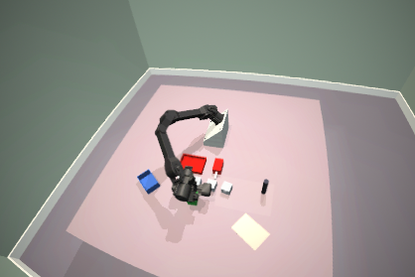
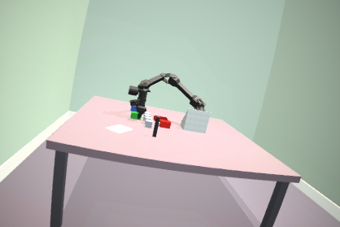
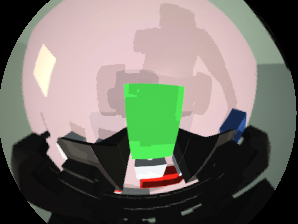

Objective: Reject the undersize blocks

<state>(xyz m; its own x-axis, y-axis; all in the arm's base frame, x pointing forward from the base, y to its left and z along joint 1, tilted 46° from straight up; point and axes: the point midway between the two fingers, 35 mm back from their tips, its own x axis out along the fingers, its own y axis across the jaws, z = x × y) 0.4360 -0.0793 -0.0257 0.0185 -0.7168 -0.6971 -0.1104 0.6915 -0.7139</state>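
My gripper tip is now 2 cm below the green GO gauge and 1 cm past it. The rest, counted from my gripper tip: blue tray (27 cm to the right, 1 cm behind); small red piece (16 cm behind, 8 cm to the left, 1 cm above); cream sheet (30 cm to the left, 12 cm ahead, 1 cm below).
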